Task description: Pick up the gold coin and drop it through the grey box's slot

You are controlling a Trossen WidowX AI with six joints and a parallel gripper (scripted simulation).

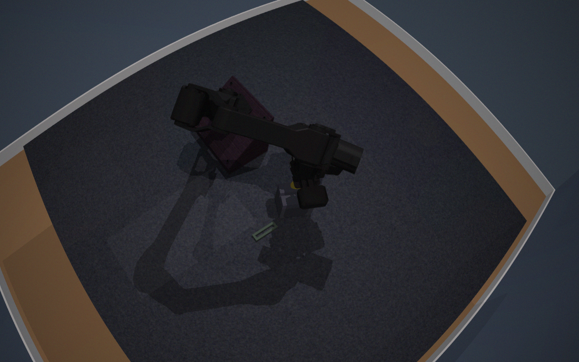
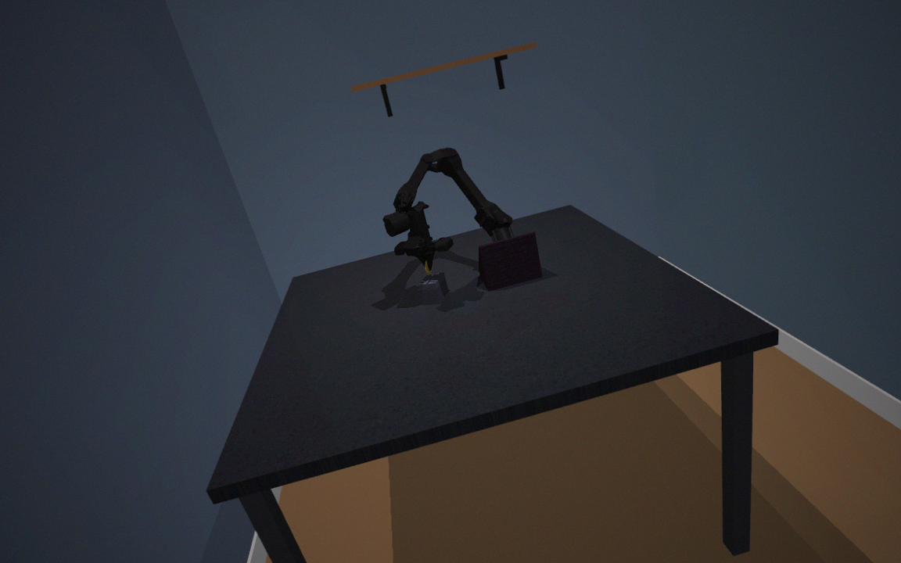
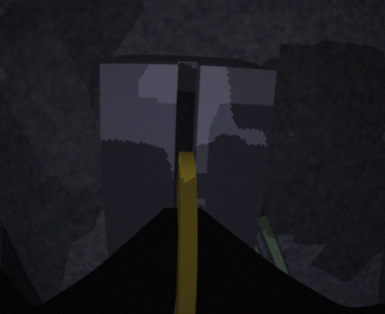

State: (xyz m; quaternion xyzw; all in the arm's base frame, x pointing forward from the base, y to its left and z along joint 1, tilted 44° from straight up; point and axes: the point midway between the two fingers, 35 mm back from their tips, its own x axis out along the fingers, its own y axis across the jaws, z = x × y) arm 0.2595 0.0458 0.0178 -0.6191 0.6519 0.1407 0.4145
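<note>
Right now the gold coin is 10 mm above my gripper tip.
</note>
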